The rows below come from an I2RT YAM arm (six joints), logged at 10 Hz.
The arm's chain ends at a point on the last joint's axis. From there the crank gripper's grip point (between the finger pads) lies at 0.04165 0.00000 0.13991 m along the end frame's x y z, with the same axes.
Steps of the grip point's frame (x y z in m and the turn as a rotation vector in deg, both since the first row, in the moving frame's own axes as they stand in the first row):
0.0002, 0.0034, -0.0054, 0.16, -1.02, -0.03
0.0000, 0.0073, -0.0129, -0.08, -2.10, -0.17
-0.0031, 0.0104, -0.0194, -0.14, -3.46, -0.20
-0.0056, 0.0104, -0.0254, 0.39, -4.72, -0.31
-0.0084, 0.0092, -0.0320, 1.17, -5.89, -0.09
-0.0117, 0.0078, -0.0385, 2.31, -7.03, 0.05
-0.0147, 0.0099, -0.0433, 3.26, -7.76, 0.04
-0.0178, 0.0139, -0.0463, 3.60, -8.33, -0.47
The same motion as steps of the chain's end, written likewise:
0.0027, 0.0038, -0.0061, 0.16, -1.02, -0.03
0.0052, 0.0072, -0.0143, -0.08, -2.10, -0.17
0.0054, 0.0102, -0.0217, -0.14, -3.46, -0.20
0.0061, 0.0116, -0.0283, 0.39, -4.72, -0.31
0.0062, 0.0121, -0.0355, 1.17, -5.89, -0.09
0.0057, 0.0135, -0.0424, 2.31, -7.03, 0.05
0.0046, 0.0180, -0.0474, 3.26, -7.76, 0.04
0.0029, 0.0231, -0.0506, 3.60, -8.33, -0.47

